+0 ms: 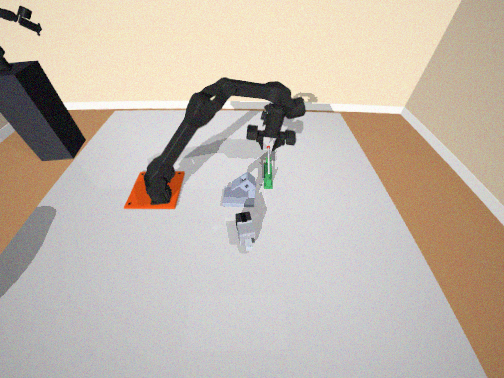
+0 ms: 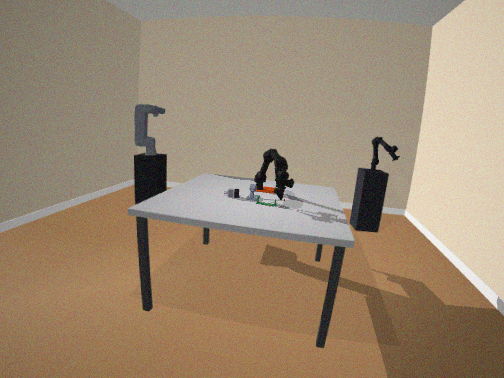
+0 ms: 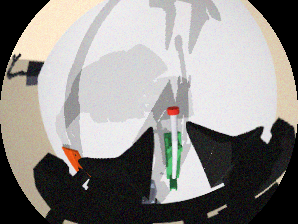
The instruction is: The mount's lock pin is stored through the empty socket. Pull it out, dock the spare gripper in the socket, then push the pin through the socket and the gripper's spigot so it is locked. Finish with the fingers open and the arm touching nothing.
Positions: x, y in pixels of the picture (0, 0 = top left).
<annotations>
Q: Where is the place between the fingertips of my gripper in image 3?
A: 169, 127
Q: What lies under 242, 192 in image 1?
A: A grey mount.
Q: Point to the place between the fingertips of my gripper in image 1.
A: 267, 150
</annotations>
